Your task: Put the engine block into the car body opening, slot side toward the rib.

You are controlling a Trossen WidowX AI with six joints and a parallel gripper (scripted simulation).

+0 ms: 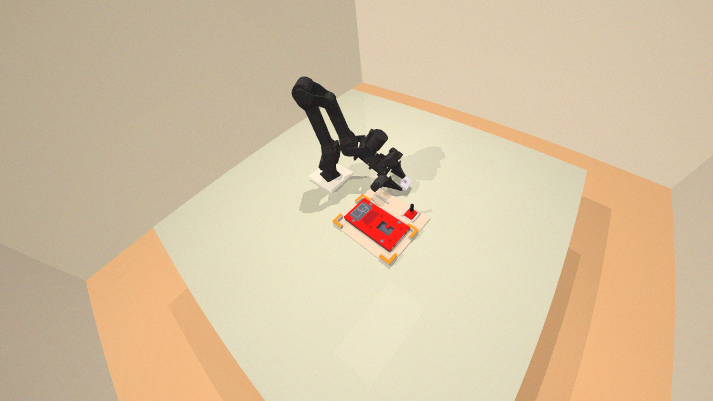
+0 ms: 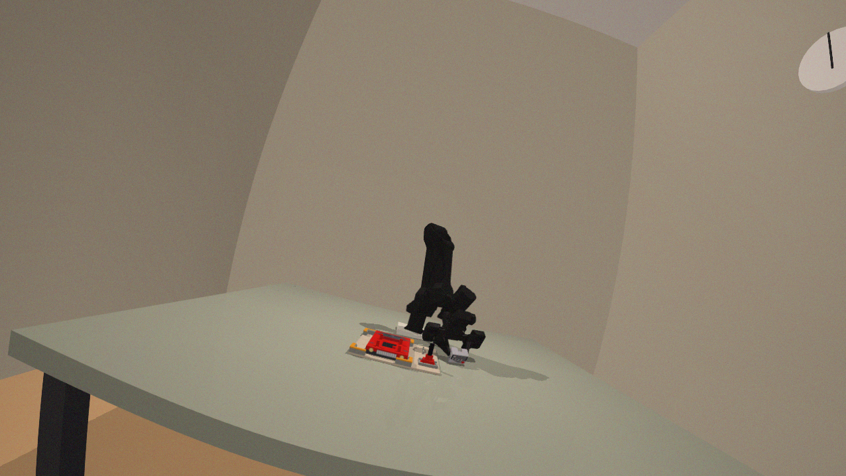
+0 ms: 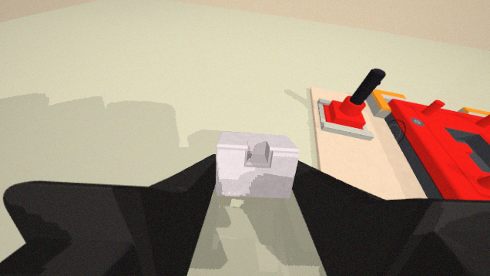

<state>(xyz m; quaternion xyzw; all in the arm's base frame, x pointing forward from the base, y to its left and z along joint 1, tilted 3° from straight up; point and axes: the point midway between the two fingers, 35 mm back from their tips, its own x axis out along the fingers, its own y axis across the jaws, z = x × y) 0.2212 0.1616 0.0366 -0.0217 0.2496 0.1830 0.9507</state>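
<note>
The engine block lies 1 cm above my gripper tip.
</note>
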